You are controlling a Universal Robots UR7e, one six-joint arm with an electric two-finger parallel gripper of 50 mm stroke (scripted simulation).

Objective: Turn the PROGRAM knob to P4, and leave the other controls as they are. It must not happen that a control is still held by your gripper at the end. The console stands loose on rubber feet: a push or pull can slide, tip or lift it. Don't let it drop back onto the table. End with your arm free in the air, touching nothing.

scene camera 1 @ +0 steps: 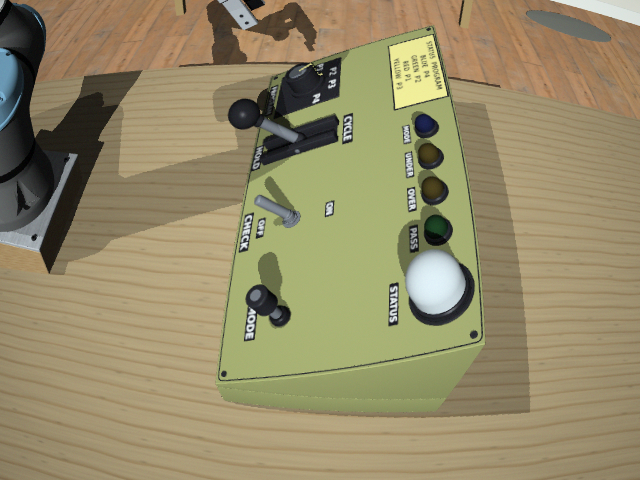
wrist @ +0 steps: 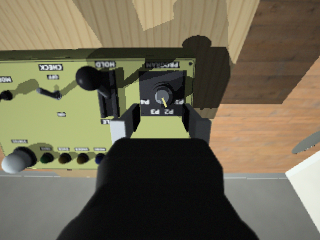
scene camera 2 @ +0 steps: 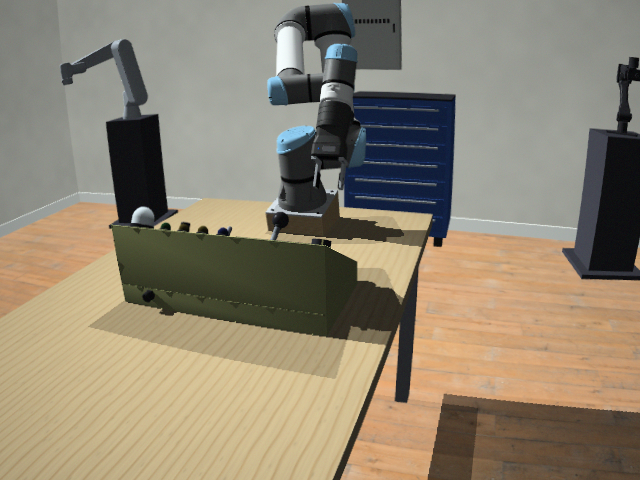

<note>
The pictures show: my gripper and an olive console.
My gripper also shows in the wrist view.
</note>
